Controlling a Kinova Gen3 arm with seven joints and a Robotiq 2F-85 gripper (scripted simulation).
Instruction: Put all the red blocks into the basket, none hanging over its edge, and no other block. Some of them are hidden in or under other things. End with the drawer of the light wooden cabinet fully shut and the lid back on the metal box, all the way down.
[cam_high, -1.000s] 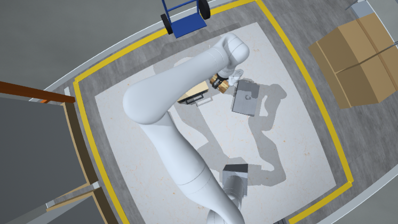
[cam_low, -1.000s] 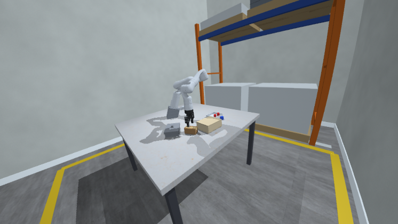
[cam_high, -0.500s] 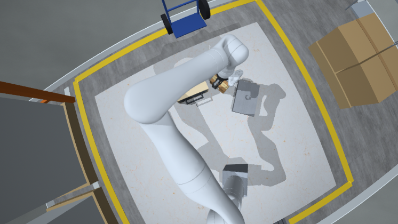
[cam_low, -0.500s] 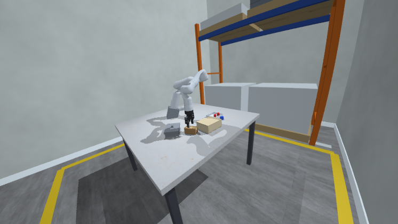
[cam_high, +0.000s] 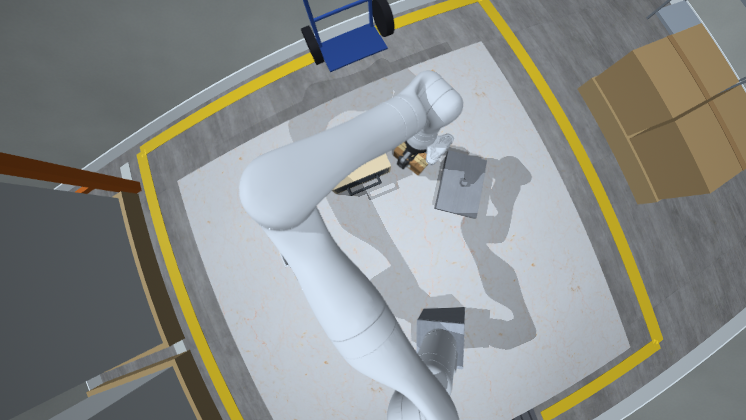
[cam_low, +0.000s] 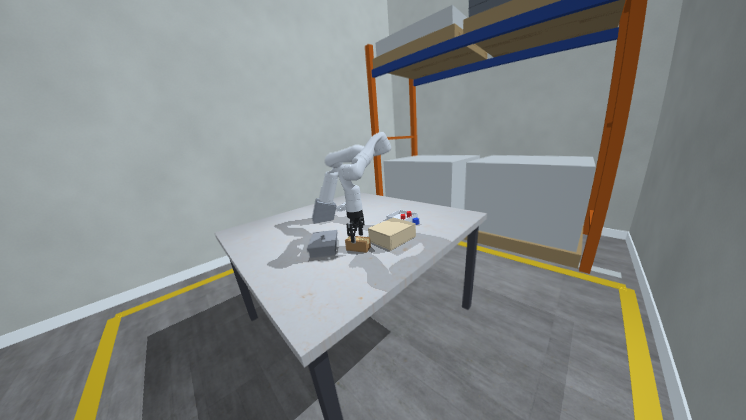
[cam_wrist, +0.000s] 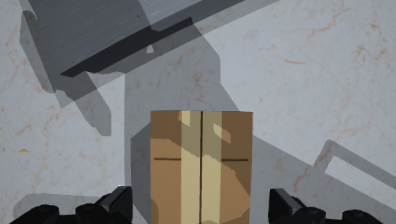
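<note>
The cardboard box is 2 cm below my hand. From my hand the other things lie so: light wooden cabinet 17 cm to the left, 8 cm ahead, 2 cm below; then lid 16 cm behind, 8 cm to the right, 1 cm below; then drawer 17 cm to the left, 7 cm ahead, 2 cm below.
</note>
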